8 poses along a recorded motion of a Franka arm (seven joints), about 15 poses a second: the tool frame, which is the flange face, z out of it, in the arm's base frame.
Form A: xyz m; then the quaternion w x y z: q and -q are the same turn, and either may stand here.
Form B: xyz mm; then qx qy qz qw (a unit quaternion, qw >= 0). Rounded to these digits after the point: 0 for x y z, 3 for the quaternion.
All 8 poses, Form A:
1: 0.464 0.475 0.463 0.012 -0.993 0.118 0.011
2: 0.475 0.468 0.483 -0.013 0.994 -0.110 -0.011
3: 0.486 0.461 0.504 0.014 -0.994 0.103 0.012
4: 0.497 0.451 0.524 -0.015 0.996 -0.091 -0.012
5: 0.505 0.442 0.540 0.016 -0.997 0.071 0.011
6: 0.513 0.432 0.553 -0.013 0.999 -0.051 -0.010
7: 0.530 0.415 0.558 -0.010 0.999 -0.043 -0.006
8: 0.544 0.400 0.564 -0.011 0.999 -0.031 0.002
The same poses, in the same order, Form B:
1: 464 475 463 -0.993 0.118 0.011 0.012
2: 475 468 483 -0.994 0.110 0.011 0.013
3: 486 461 504 -0.994 0.103 0.012 0.014
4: 497 451 524 -0.996 0.091 0.012 0.015
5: 505 442 540 -0.997 0.071 0.011 0.016
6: 513 432 553 -0.999 0.051 0.010 0.013
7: 530 415 558 -0.999 0.043 0.006 0.010
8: 544 400 564 -0.999 0.031 -0.002 0.011
